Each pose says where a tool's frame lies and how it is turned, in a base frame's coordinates. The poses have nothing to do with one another.
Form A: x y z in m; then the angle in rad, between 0 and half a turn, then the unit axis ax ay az.
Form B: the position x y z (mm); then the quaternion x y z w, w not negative. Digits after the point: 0 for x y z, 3 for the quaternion.
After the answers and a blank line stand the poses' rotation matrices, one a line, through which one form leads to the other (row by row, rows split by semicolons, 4 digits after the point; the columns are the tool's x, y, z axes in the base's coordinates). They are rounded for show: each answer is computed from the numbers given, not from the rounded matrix.
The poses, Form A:
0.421 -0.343 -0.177 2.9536 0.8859 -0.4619 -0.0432
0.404 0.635 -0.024 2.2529 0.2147 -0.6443 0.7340
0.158 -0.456 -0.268 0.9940 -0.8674 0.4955 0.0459
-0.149 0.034 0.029 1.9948 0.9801 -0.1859 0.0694
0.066 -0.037 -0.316 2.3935 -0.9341 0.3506 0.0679
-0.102 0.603 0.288 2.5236 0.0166 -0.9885 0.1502
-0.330 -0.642 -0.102 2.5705 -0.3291 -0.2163 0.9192
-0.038 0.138 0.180 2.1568 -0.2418 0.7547 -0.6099
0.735 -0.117 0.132 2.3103 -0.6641 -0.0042 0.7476
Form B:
421 -343 -177 0.882 -0.460 -0.043 0.094
404 635 -24 0.194 -0.582 0.663 0.430
158 -456 -268 -0.414 0.236 0.022 0.879
-149 34 29 0.823 -0.156 0.058 0.542
66 -37 -316 -0.869 0.326 0.063 0.365
-102 603 288 0.016 -0.942 0.143 0.304
-330 -642 -102 -0.316 -0.208 0.882 0.282
-38 138 180 -0.213 0.665 -0.537 0.473
735 -117 132 -0.608 -0.004 0.684 0.404

0.5734 -0.8031 -0.1622; -0.8192 -0.5595 -0.1260; 0.0105 0.2051 -0.9787
-0.5553 -0.7953 -0.2432; 0.3442 0.0464 -0.9377; 0.7571 -0.6044 0.2480
0.8874 -0.2339 0.3972; -0.1569 0.6570 0.7374; -0.4334 -0.7167 0.5463
0.9444 -0.3204 -0.0734; -0.1939 -0.3626 -0.9115; 0.2654 0.8751 -0.4046
0.7790 -0.6137 0.1286; -0.5213 -0.5200 0.6766; -0.3484 -0.5941 -0.7250
-0.8145 -0.1168 -0.5682; 0.0572 0.9586 -0.2791; 0.5773 -0.2599 -0.7741
-0.6419 -0.3658 -0.6739; 0.6279 -0.7552 -0.1882; -0.4401 -0.5440 0.7144
-0.4622 0.2247 0.8578; -0.7915 0.3315 -0.5134; -0.3998 -0.9163 0.0246
0.0644 -0.5477 -0.8342; 0.5570 -0.6739 0.4854; -0.8280 -0.4959 0.2617

